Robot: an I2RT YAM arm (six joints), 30 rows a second.
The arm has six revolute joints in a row. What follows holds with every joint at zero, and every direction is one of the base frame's.
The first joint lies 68 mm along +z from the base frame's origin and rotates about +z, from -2.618 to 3.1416 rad.
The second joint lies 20 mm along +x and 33.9 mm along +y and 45.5 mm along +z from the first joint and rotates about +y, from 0 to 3.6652 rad.
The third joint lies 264 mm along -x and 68.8 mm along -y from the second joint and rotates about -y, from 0 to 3.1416 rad.
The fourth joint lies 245 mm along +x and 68.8 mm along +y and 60 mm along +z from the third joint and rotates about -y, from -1.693 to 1.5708 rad.
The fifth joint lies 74 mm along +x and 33.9 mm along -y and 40.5 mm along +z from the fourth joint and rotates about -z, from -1.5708 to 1.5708 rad.
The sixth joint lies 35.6 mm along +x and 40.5 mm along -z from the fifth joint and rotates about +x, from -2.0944 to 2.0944 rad.
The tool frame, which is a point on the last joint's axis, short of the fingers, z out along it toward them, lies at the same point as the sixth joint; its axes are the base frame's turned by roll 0, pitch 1.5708 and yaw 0 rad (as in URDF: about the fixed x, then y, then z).
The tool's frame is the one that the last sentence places.
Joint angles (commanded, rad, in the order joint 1, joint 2, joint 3, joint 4, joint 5, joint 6), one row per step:
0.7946, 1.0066, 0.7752, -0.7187, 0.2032, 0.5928
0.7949, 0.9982, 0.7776, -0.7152, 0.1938, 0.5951
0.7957, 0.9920, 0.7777, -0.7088, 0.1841, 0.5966
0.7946, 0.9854, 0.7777, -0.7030, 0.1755, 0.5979
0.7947, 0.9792, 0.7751, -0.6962, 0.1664, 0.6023
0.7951, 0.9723, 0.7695, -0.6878, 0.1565, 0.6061
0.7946, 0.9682, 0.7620, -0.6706, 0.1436, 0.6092
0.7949, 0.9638, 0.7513, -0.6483, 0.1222, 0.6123
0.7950, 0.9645, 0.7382, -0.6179, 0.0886, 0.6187
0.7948, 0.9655, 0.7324, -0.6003, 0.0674, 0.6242
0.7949, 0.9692, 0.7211, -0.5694, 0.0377, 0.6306
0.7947, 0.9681, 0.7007, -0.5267, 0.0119, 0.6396
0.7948, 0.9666, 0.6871, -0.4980, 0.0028, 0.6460
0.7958, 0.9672, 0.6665, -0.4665, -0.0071, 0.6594
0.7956, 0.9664, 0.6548, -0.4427, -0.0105, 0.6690
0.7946, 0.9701, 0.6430, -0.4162, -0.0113, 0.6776
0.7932, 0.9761, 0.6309, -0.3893, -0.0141, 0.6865
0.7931, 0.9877, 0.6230, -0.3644, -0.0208, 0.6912
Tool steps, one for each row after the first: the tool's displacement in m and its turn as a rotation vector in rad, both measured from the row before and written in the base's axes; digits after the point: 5 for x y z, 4 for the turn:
-0.00070, -0.00016, 0.00239, 0.0168, -0.0040, 0.0040
-0.00053, 0.00016, 0.00147, 0.0153, -0.0029, 0.0054
-0.00035, -0.00023, 0.00149, 0.0143, -0.0034, 0.0031
-0.00057, -0.00009, 0.00066, 0.0148, -0.0008, 0.0023
-0.00076, -0.00017, -0.00008, 0.0144, 0.0000, 0.0037
-0.00001, 0.00050, -0.00057, 0.0185, -0.0015, 0.0053
-0.00023, 0.00092, -0.00120, 0.0245, 0.0016, 0.0118
0.00031, 0.00204, -0.00227, 0.0330, 0.0090, 0.0174
0.00030, 0.00132, -0.00082, 0.0216, 0.0060, 0.0099
0.00072, 0.00227, -0.00209, 0.0299, 0.0073, 0.0155
0.00045, 0.00171, -0.00327, 0.0343, 0.0012, 0.0112
0.00036, 0.00086, -0.00199, 0.0196, -0.0038, 0.0020
0.00006, 0.00085, -0.00444, 0.0189, 0.0046, -0.0013
0.00038, 0.00050, -0.00184, 0.0157, -0.0023, -0.0044
0.00105, 0.00082, -0.00246, 0.0126, -0.0028, -0.0063
0.00120, 0.00095, -0.00294, 0.0121, -0.0001, -0.0053
0.00151, 0.00185, -0.00274, 0.0094, 0.0020, 0.0017

